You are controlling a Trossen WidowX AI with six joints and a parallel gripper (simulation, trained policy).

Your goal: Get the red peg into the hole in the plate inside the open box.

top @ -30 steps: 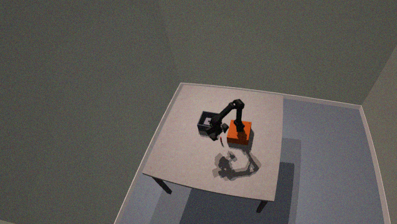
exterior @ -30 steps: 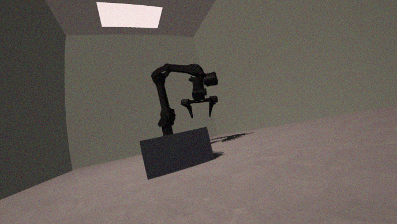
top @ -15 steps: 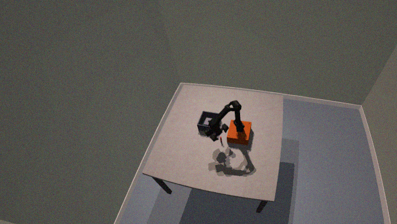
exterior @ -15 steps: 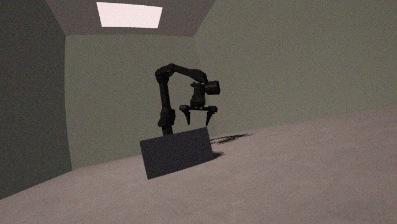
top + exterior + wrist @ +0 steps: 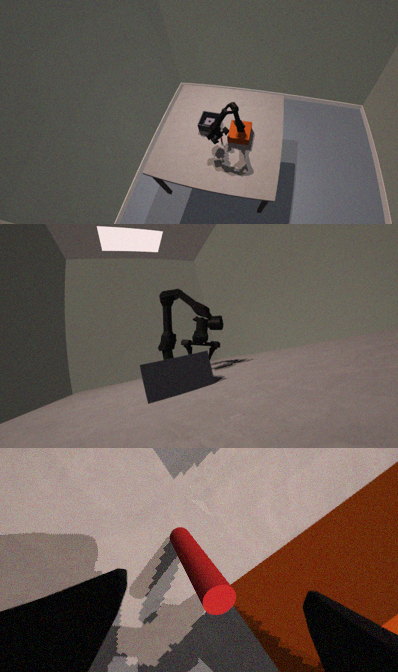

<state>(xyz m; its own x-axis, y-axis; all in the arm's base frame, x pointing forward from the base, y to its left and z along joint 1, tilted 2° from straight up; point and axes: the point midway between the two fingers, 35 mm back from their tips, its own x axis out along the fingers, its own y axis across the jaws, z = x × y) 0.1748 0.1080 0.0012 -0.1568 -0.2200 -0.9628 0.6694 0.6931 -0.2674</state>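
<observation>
The red peg lies 1 cm ahead of my gripper tip and 2 cm below it. The rest, counted from my gripper tip: light plate: 17 cm ahead, 20 cm to the right, 1 cm below; then dark box: 17 cm ahead, 20 cm to the right, 3 cm below.
</observation>
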